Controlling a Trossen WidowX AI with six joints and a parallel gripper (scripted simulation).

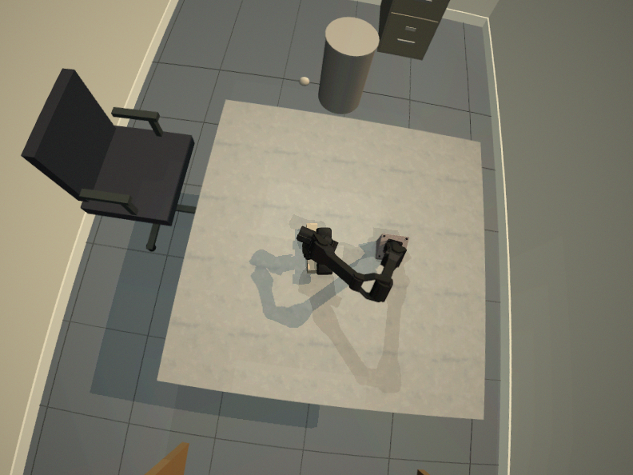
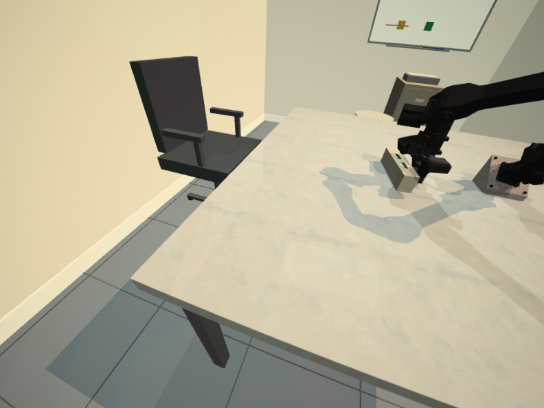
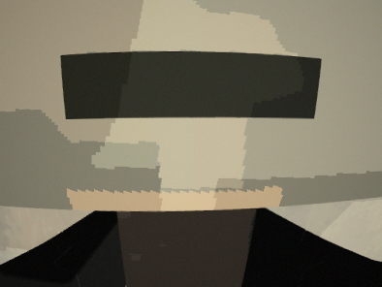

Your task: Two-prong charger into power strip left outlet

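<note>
Now: gripper tip 20 mm short of the two-prong charger and 10 mm below it.
</note>
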